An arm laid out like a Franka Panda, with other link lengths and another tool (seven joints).
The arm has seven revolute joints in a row. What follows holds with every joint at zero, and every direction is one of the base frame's.
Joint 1 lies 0.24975 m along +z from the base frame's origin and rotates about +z.
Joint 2 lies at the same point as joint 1 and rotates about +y.
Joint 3 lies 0.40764 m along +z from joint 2 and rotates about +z.
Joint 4 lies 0.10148 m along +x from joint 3 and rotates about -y.
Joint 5 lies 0.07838 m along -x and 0.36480 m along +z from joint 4 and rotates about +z.
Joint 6 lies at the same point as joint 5 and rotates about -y.
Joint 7 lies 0.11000 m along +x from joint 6 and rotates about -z.
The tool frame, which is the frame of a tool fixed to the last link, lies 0.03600 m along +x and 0.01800 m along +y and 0.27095 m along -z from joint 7; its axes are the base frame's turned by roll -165.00, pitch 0.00 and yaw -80.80 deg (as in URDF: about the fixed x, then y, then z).
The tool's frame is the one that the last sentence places.
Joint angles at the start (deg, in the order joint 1, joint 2, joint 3, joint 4, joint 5, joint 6, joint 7):
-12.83 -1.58 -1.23 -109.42 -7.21 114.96 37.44
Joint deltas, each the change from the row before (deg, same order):
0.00 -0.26 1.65 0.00 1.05 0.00 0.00
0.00 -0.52 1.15 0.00 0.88 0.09 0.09
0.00 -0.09 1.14 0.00 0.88 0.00 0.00
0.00 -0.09 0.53 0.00 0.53 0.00 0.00
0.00 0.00 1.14 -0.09 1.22 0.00 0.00
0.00 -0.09 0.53 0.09 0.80 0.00 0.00
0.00 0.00 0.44 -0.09 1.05 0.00 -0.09
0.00 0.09 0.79 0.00 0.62 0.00 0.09
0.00 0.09 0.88 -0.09 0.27 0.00 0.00
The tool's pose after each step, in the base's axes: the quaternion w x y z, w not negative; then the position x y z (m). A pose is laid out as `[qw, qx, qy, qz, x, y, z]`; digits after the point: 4 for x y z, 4 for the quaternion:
[0.0774, -0.4273, 0.8794, -0.1952, 0.6226, -0.1648, 0.3773]
[0.0872, -0.4317, 0.8769, -0.1925, 0.6254, -0.1492, 0.3830]
[0.0933, -0.4374, 0.8747, -0.1869, 0.6285, -0.1339, 0.3837]
[0.0969, -0.4396, 0.8738, -0.1837, 0.6297, -0.1263, 0.3845]
[0.1031, -0.4445, 0.8725, -0.1748, 0.6321, -0.1097, 0.3832]
[0.1084, -0.4457, 0.8721, -0.1703, 0.6336, -0.1013, 0.3849]
[0.1128, -0.4464, 0.8726, -0.1628, 0.6344, -0.0930, 0.3838]
[0.1157, -0.4498, 0.8714, -0.1578, 0.6360, -0.0823, 0.3826]
[0.1166, -0.4558, 0.8688, -0.1545, 0.6371, -0.0716, 0.3807]

